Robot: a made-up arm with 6 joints.
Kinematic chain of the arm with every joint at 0, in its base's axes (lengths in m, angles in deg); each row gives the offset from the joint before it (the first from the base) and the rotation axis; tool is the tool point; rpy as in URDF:
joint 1: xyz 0 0 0.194 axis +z
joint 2: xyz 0 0 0 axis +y
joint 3: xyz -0.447 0 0.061 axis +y
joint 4: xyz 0.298 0 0.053 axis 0.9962 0 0.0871
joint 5: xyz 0 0 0 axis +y
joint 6: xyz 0.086 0 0.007 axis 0.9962 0 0.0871
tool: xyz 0 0 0 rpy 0 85 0
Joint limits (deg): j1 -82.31..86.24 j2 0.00..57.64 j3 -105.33..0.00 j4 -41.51..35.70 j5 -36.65..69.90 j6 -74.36..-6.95
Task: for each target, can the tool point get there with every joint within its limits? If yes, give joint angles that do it. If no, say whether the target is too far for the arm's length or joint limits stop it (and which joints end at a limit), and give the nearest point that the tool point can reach.
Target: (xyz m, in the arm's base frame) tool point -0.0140 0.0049 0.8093
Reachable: yes | joints -12.61 41.78 -76.49 -19.91 -3.75 -46.01
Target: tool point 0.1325 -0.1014 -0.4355
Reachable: no: joint limits stop it (at a limit: joint 1, joint 2, joint 3, joint 5) | nearest point 0.0074 -0.1137 0.2310 | short by 0.678 m
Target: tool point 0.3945 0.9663 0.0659
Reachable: no: too far | nearest point -0.0517 0.6357 0.5803 | short by 0.757 m
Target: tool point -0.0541 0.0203 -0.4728
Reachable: no: joint limits stop it (at a limit: joint 2, joint 3, joint 5) | nearest point -0.1057 0.0397 0.2296 | short by 0.705 m
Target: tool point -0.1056 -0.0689 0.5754
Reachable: yes | joints 29.21 10.62 -42.74 -24.68 13.43 -19.70
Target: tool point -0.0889 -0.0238 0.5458
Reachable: yes | joints 14.28 11.87 -34.46 -17.61 2.14 -68.63
